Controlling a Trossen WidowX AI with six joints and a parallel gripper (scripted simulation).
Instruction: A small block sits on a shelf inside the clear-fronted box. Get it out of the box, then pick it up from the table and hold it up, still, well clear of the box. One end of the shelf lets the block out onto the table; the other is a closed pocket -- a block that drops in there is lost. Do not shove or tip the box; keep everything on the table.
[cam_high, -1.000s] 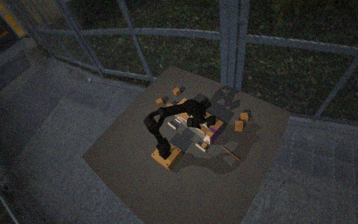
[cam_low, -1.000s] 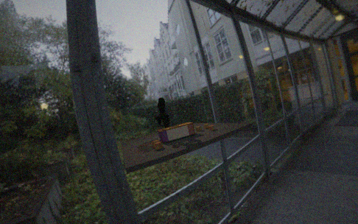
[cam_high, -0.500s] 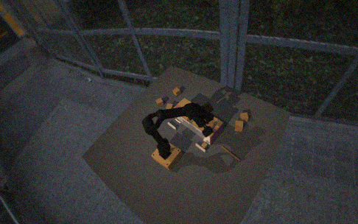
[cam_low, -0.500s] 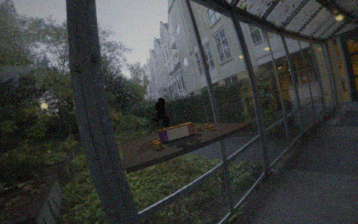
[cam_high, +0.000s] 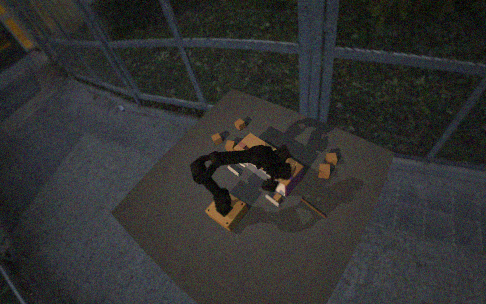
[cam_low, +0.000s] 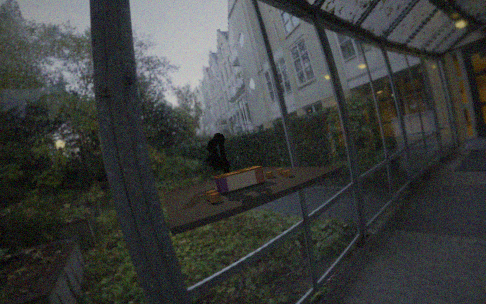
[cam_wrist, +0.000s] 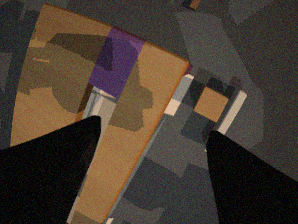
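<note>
The orange-brown block lies 150 mm below my gripper tip, 40 mm behind it and 10 mm to the right of it. From my gripper tip the other things lie so: thin orange stick: 190 mm to the right, 160 mm below, 30 mm ahead; box: 150 mm to the left, 100 mm below, 40 mm ahead.
</note>
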